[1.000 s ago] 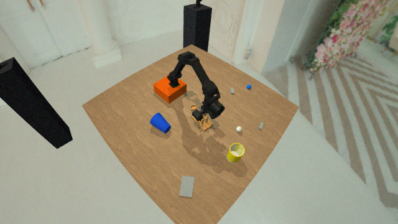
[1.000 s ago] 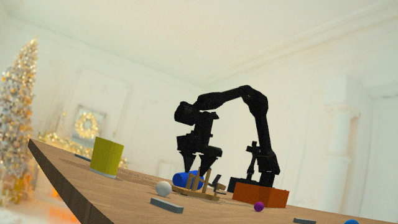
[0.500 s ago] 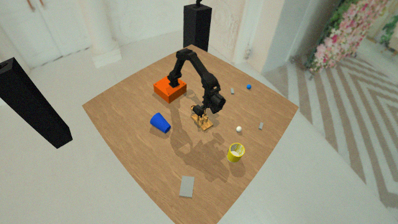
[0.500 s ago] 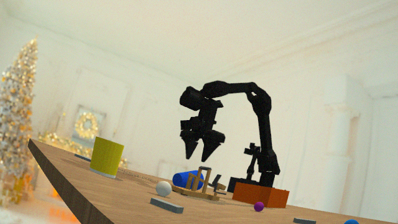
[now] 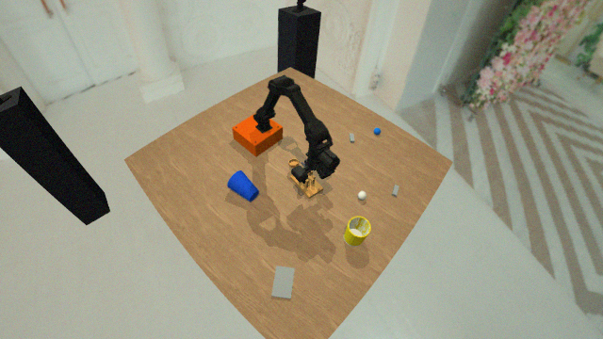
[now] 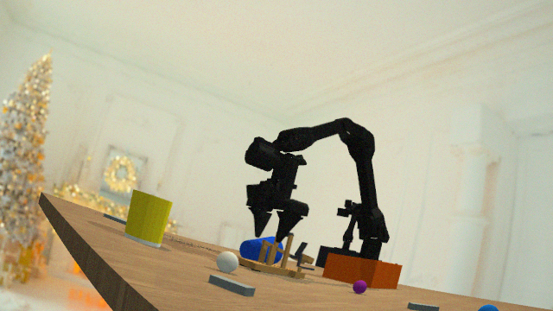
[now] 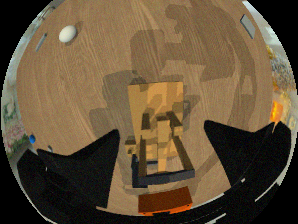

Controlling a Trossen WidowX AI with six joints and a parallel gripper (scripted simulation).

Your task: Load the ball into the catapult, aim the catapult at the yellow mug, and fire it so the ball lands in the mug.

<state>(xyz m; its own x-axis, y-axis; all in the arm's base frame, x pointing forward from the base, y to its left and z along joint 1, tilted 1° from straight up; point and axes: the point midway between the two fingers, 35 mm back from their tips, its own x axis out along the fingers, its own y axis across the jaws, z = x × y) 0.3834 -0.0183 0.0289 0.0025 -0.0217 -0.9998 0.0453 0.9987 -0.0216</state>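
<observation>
My gripper tip is now 21 cm to the right of the purple ball, 13 cm past it and 6 cm above it. Also, from my gripper tip: yellow mug 30 cm ahead, 5 cm below, 2 cm to the right; then wooden catapult 7 cm behind, 3 cm below, 2 cm to the left; then white ball 18 cm ahead, 15 cm to the left, 6 cm below.
</observation>
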